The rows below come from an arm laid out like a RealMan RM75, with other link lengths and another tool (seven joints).
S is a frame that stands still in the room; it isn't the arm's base.
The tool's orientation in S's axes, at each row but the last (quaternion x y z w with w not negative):
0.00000 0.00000 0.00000 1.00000
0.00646 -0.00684 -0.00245 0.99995
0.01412 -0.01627 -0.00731 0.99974
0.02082 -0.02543 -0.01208 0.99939
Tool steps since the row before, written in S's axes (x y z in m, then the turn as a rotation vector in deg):
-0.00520 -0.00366 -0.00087 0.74 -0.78 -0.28
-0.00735 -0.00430 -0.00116 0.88 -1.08 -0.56
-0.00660 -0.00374 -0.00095 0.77 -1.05 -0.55
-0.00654 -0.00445 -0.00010 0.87 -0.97 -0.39
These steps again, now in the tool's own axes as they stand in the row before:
-0.00520 -0.00366 -0.00087 0.74 -0.78 -0.28
-0.00734 -0.00435 -0.00100 0.88 -1.08 -0.56
-0.00657 -0.00386 -0.00063 0.77 -1.05 -0.55
-0.00642 -0.00460 0.00042 0.87 -0.97 -0.39

